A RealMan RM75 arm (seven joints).
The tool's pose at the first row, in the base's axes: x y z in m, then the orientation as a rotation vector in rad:
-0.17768, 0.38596, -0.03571, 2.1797, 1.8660, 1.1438
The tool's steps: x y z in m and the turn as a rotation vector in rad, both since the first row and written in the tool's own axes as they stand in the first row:
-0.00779, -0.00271, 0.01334, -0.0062, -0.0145, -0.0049
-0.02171, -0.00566, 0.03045, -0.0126, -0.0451, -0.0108
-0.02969, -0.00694, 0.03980, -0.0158, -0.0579, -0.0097
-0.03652, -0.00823, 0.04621, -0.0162, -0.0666, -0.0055
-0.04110, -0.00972, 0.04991, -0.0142, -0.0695, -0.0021
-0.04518, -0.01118, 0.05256, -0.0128, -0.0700, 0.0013
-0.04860, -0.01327, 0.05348, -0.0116, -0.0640, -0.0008
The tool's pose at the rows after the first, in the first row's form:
-0.17252, 0.38537, -0.05051, 2.1730, 1.8585, 1.1283
-0.16545, 0.38105, -0.07116, 2.1673, 1.8453, 1.0921
-0.16131, 0.37827, -0.08247, 2.1688, 1.8361, 1.0779
-0.15880, 0.37529, -0.09109, 2.1746, 1.8286, 1.0677
-0.15798, 0.37322, -0.09674, 2.1800, 1.8264, 1.0632
-0.15771, 0.37114, -0.10136, 2.1847, 1.8246, 1.0621
-0.15893, 0.36910, -0.10472, 2.1821, 1.8300, 1.0687

